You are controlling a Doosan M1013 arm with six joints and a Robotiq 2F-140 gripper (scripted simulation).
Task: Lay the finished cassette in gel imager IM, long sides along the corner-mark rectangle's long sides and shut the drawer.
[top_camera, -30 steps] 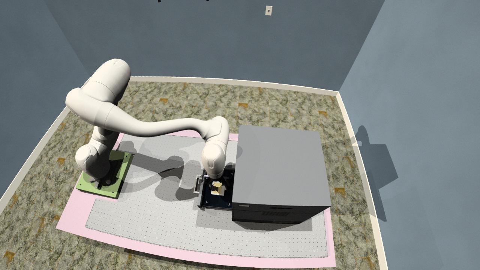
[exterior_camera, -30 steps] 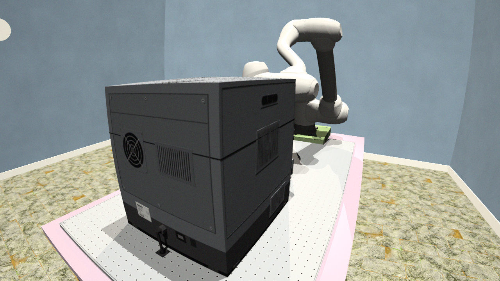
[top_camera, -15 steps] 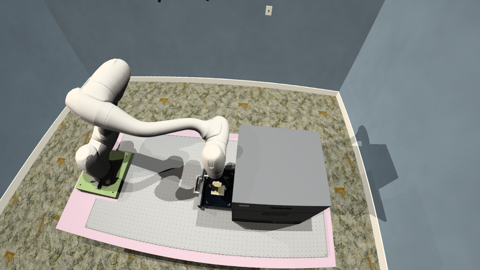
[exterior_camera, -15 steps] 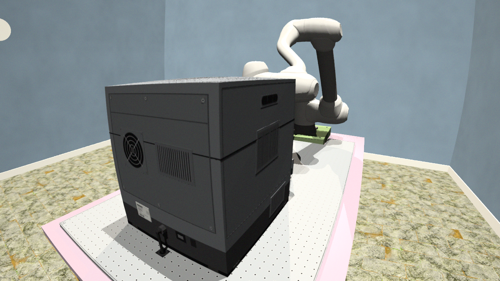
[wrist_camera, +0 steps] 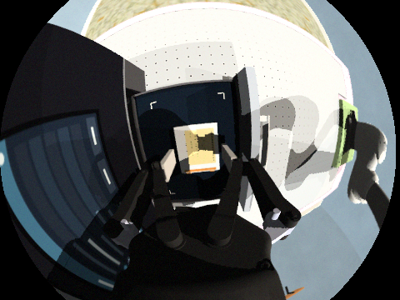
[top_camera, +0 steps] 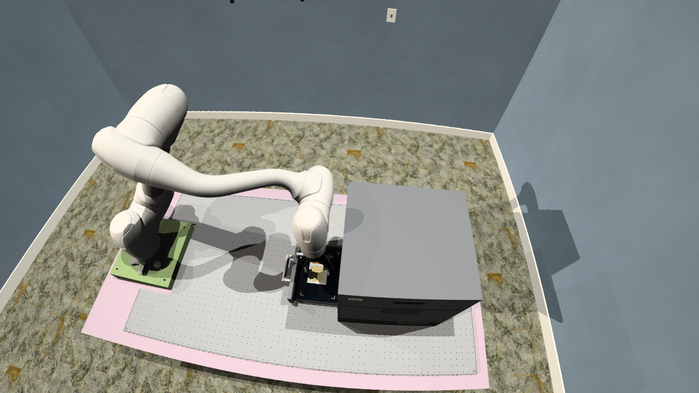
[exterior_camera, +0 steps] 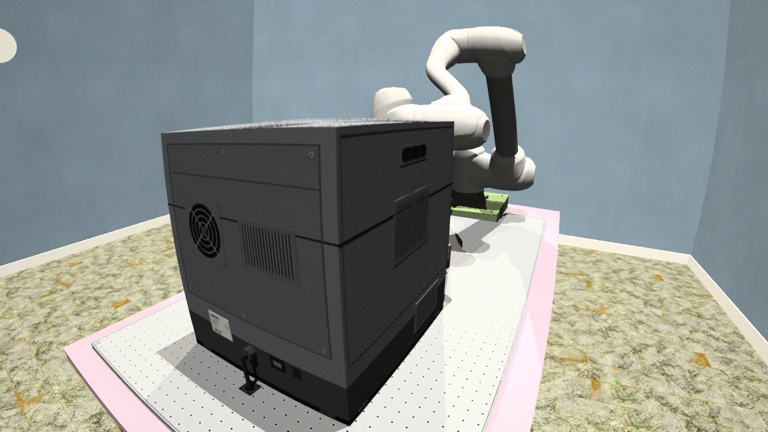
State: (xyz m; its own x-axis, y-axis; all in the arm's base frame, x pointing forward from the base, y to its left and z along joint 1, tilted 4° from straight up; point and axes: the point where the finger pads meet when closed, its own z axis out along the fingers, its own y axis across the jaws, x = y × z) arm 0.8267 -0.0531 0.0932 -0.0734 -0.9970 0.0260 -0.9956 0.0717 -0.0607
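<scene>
The cassette FINISHED lies 1 cm to the left of my hand and 4 cm below it.
</scene>
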